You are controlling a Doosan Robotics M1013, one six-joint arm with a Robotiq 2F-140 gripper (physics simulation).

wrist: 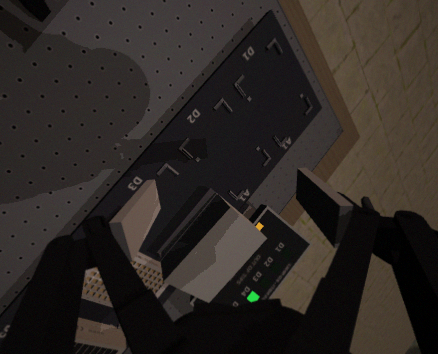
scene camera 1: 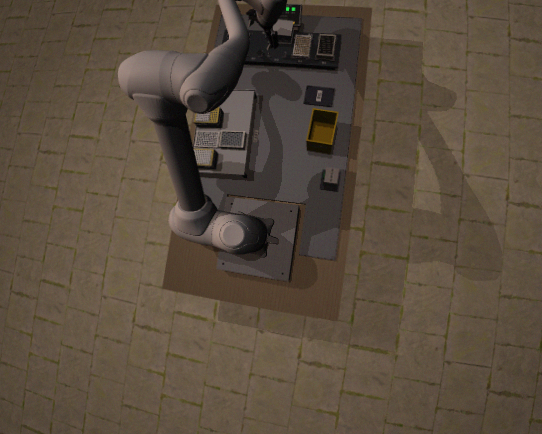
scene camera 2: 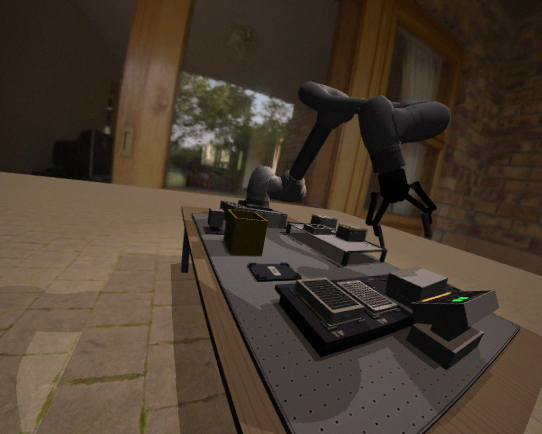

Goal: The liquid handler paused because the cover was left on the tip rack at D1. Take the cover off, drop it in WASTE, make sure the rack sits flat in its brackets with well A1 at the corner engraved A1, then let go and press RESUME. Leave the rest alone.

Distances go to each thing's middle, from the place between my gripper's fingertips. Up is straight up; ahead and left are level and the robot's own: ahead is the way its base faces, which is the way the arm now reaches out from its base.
Scene:
My gripper is now 33 cm to the left of the black plate (scene camera 2: 262,272), 17 cm past it and 17 cm above it.

